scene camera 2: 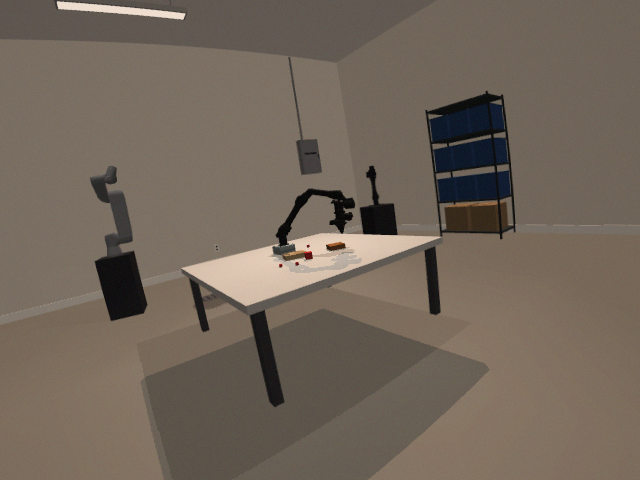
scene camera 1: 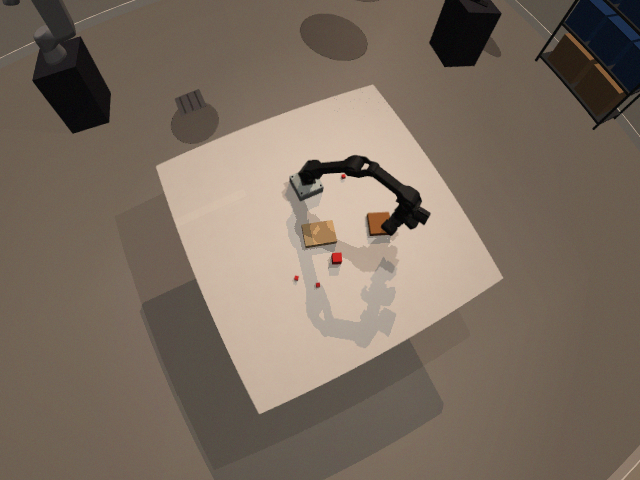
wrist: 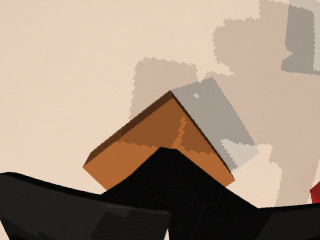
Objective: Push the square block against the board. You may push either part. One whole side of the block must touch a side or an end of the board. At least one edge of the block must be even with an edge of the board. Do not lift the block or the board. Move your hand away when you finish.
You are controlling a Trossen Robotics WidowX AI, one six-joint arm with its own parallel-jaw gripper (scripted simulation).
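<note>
Square block (wrist: 166, 123) present, as is a tan board (scene camera 1: 322, 233). The board is out of frame in the wrist view. Gripper (wrist: 166, 156) shut, holding nothing.
</note>
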